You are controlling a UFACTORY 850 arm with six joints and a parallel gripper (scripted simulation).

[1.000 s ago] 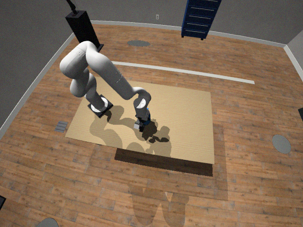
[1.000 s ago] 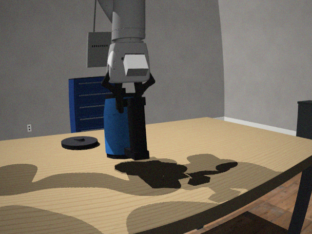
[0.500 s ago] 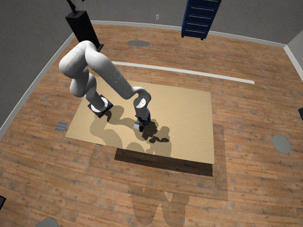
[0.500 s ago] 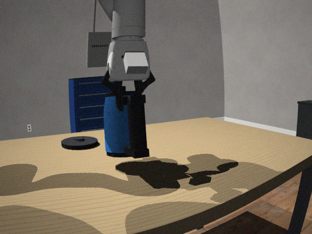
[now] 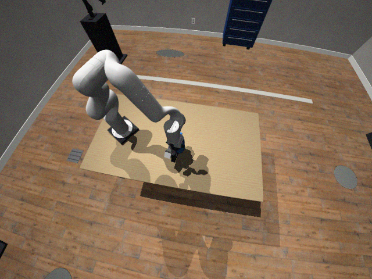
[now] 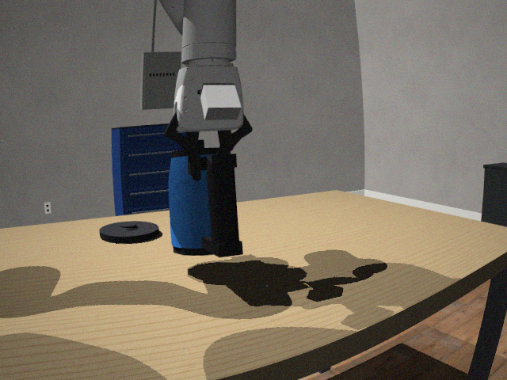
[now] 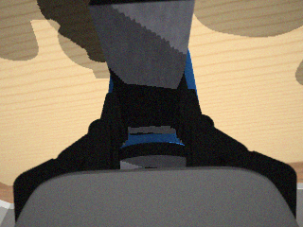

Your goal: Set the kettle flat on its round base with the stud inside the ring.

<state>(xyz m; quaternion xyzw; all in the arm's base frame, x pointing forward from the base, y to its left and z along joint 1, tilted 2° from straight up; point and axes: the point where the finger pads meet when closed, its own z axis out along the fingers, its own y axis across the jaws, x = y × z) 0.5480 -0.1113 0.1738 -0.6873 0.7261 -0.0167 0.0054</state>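
My hand is 20 mm to the right of the blue kettle and 50 mm above it. Round my hand: round kettle base 90 mm behind, 340 mm to the left, 170 mm below.
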